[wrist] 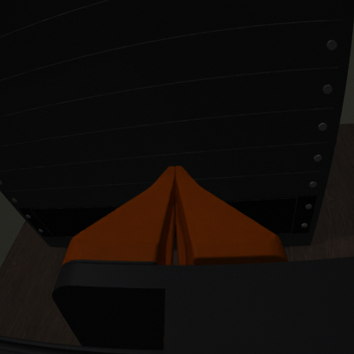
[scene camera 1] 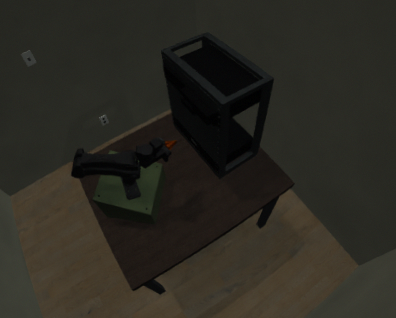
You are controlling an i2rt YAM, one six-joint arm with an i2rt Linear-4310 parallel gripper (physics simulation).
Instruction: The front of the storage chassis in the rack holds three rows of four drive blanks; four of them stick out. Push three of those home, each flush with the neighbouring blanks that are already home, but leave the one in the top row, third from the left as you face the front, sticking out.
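Where they show: gripper, fingertip midpoint: (scene camera 1: 176, 141); arm's base, origin of the base link: (scene camera 1: 128, 181).
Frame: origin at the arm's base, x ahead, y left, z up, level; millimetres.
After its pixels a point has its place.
The dark rack (scene camera 1: 223, 142) {x 485, y -109, z 161 mm} (wrist: 320, 142) stands on the table. Its front faces the arm. In the scene view, dark parts jut from the upper front of the rack, too dim to tell single drive blanks or which stick out. In the wrist view, the front shows flat dark panels (wrist: 175, 100) with thin horizontal seams and a column of round screws at the right; no drive blank can be made out. My gripper (scene camera 1: 176, 142) {x 289, y 2, z 158 mm} (wrist: 174, 177) is shut with its orange fingertips together and nothing between them. It points at the lower rack front, apart from it in the scene view.
The arm stands on a green base block (scene camera 1: 112, 192) {x -97, y -38, z 19 mm} at the left of the wooden table (scene camera 1: 200, 210) {x 290, y -235, z -184 mm}. Near the bottom of the rack front is a blacker band (wrist: 265, 215), partly hidden by the fingers. A wall is behind the rack.
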